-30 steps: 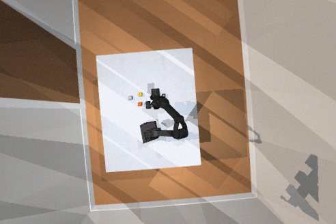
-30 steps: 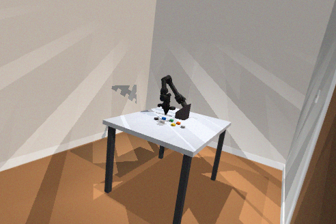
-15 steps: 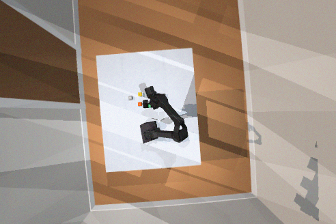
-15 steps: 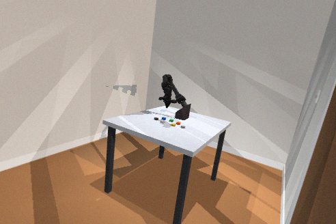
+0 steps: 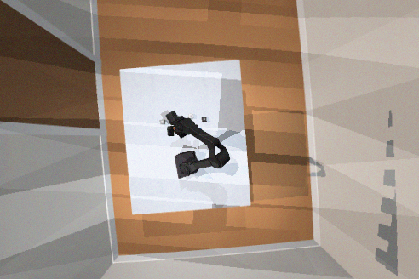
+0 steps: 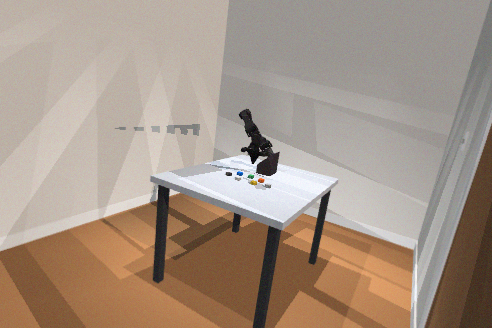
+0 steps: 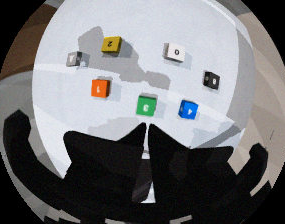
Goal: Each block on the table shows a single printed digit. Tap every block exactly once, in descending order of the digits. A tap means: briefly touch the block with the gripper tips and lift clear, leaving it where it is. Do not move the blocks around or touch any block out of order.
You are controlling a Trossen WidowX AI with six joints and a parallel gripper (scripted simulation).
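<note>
The green block lies 9 cm below my gripper tip. The rest, counted from my gripper tip: orange block: 9 cm to the left, 9 cm below, 3 cm ahead; blue block: 9 cm to the right, 9 cm below, 1 cm behind; small pale block: 10 cm ahead, 9 cm below, 5 cm to the right.
</note>
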